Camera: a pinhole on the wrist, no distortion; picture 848 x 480 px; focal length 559.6 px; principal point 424.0 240.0 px. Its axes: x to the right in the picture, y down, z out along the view. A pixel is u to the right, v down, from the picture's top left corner.
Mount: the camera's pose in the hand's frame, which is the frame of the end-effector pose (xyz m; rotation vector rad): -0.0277 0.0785 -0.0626 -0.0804 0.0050 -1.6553
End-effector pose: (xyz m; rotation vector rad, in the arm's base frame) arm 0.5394 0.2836 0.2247 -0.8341 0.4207 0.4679
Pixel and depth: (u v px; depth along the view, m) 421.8 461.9 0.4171
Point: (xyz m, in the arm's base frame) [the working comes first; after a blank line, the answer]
In the camera's frame: -0.0016 0.1654 0.4171

0.6830 0.6384 0.2971
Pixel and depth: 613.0 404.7 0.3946
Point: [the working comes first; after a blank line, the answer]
In the camera's frame: 0.1333 0.1161 0.3946

0.7021 0.5377 0.4003
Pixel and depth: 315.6 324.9 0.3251
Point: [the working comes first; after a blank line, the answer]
In the camera's frame: -0.0630 0.0493 0.3251

0.5367 0.5818 0.2642
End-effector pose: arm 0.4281 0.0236 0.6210 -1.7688 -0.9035 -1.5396
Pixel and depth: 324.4 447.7 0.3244
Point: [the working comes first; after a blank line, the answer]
In the camera's frame: -0.0577 0.1204 0.3244

0.6960 0.1588 0.7001
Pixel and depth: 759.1 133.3 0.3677
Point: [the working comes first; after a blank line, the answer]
In the camera's frame: 0.2202 -0.0701 0.3677

0.5045 0.3410 0.4868
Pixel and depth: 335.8 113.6 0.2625
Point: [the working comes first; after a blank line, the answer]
In the camera's frame: -0.0414 -0.0593 0.2625

0.6477 0.1010 0.5248
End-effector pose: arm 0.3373 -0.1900 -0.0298 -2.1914 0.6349 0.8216
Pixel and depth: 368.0 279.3 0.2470
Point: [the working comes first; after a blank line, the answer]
In the camera's frame: -0.0247 0.0173 0.2470

0.2028 -0.1264 -0.1834
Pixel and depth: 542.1 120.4 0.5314
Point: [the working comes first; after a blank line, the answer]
In the camera's frame: 0.1121 -0.1136 0.5314

0.0803 0.1916 -0.2093
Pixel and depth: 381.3 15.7 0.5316
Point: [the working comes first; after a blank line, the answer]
In the camera's frame: -0.0406 -0.2131 0.5316

-0.0797 0.1047 -0.2173
